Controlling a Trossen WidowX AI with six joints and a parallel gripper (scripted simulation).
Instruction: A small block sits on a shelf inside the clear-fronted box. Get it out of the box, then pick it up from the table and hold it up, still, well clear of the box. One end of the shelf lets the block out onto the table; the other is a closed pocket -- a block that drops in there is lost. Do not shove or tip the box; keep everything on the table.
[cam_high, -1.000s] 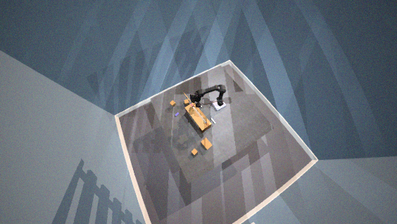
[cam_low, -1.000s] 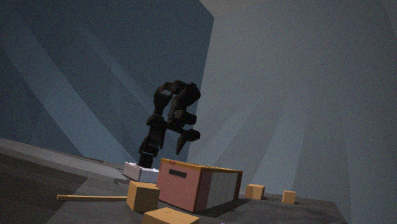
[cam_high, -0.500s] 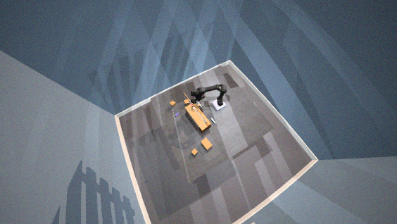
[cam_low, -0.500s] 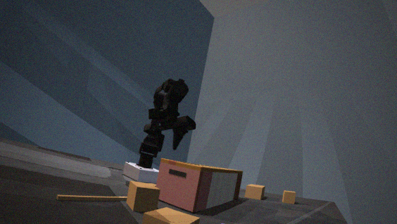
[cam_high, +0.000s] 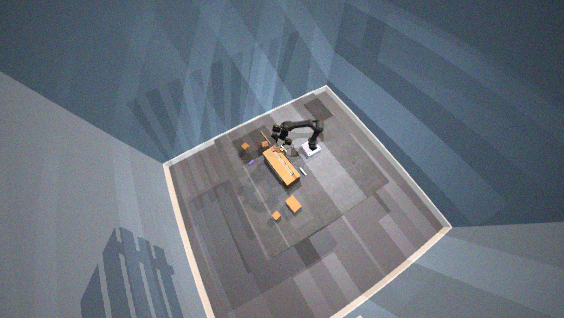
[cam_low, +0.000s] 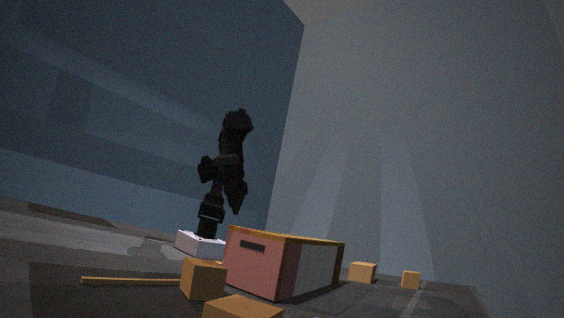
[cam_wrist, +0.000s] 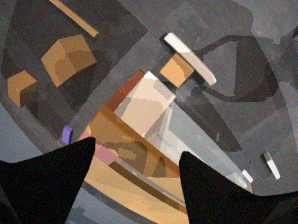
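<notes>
My gripper tip is 150 mm above the orange block and 20 mm past it. Round my gripper tip: thin yellow stick (230 mm to the right, 160 mm below, 30 mm ahead).
</notes>
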